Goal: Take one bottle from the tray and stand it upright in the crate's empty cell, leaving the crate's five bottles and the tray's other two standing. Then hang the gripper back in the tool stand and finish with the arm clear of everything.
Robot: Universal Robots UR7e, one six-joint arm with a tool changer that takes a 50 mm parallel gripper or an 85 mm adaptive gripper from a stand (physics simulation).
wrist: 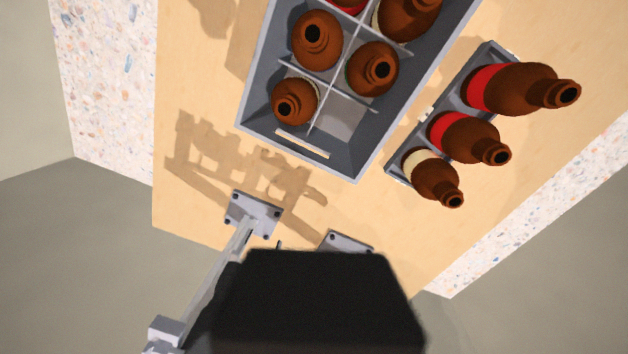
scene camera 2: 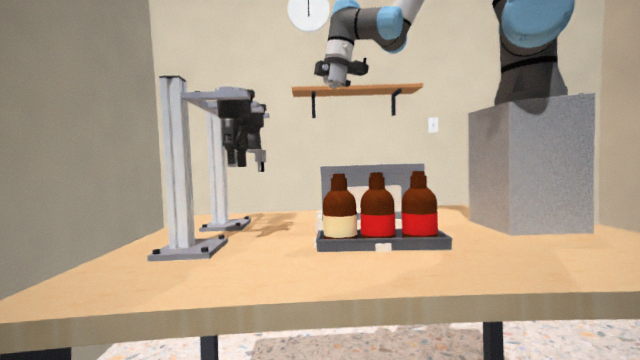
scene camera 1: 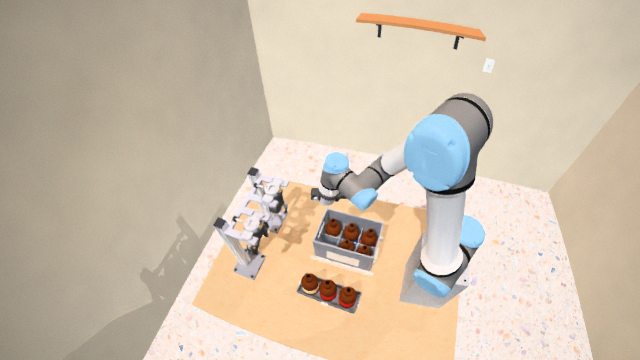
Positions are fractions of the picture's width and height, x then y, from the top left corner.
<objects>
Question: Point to a red-labelled bottle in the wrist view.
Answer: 0.82, 0.25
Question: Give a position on a red-labelled bottle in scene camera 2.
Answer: At 0.59, 0.57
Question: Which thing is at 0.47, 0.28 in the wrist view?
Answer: A cream-label bottle.
</objects>
